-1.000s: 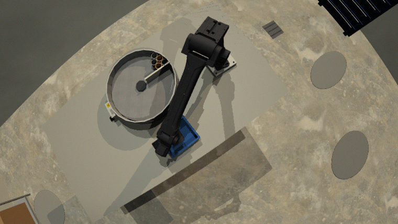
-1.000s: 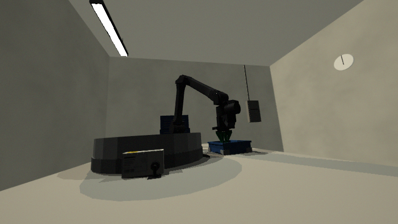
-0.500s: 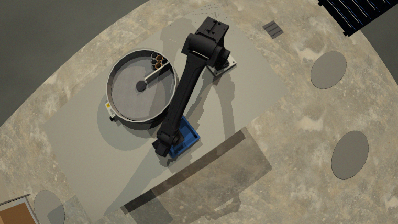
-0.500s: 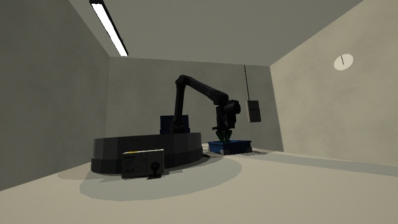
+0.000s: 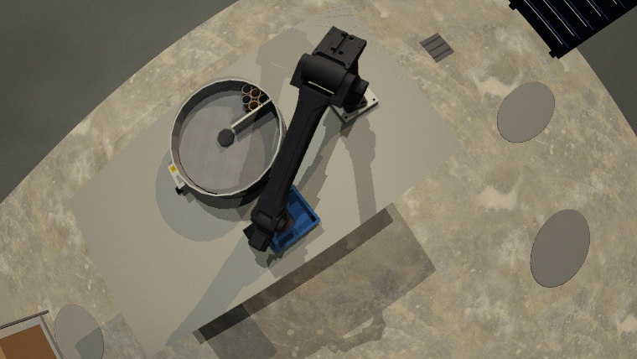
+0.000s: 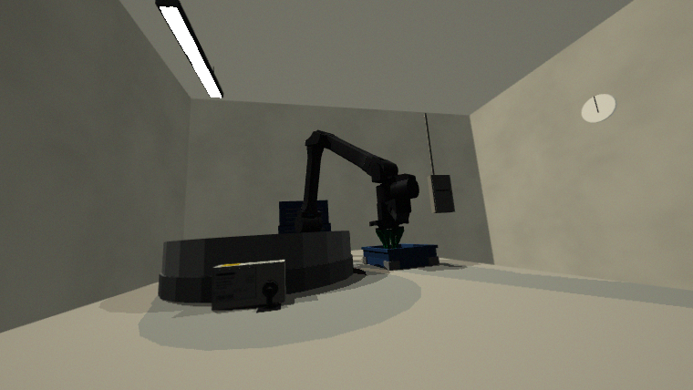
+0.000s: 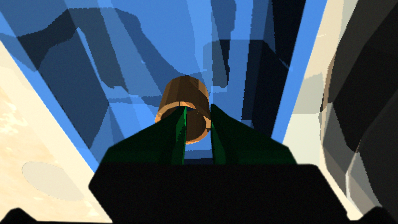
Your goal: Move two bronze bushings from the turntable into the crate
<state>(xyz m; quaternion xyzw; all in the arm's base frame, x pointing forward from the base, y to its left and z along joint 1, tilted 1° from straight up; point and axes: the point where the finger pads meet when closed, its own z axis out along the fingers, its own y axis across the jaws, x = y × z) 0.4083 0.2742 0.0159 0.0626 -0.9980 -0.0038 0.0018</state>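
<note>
The blue crate is 20 mm to the left of my hand and 10 mm below it. The rest, counted from my hand: turntable (340 mm to the right, 60 mm ahead, 20 mm above).
</note>
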